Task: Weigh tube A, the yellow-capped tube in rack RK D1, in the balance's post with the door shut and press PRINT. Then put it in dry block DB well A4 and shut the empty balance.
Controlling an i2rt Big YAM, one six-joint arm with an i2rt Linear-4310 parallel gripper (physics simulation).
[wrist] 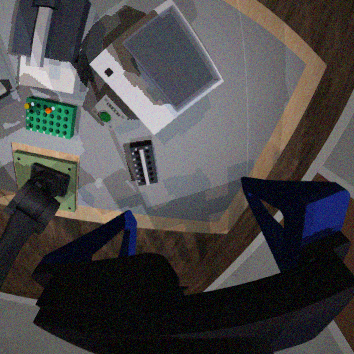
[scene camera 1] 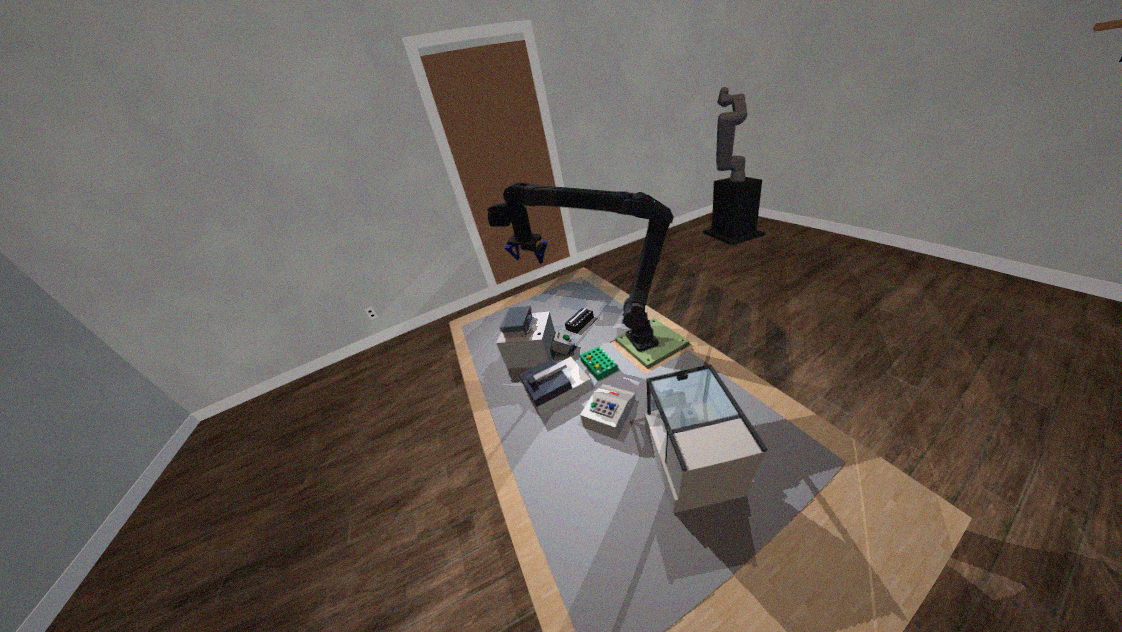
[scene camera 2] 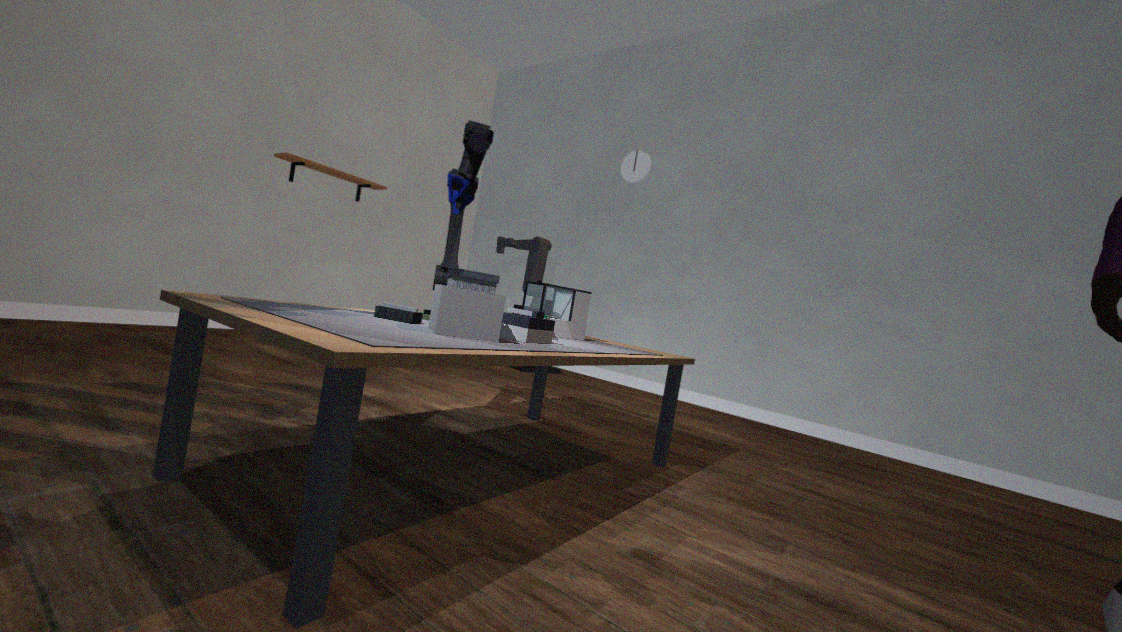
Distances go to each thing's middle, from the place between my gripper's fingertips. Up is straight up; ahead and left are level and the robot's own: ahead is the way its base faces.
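Labels:
Looking at the dark-and-white device (scene camera 2: 530, 329), I find my hand 29 cm to the right of it, 4 cm short of it and 32 cm above it. There is a glass-box balance (scene camera 1: 712, 462) too, and that one is 68 cm to the left of my hand, 23 cm behind it and 26 cm below it.

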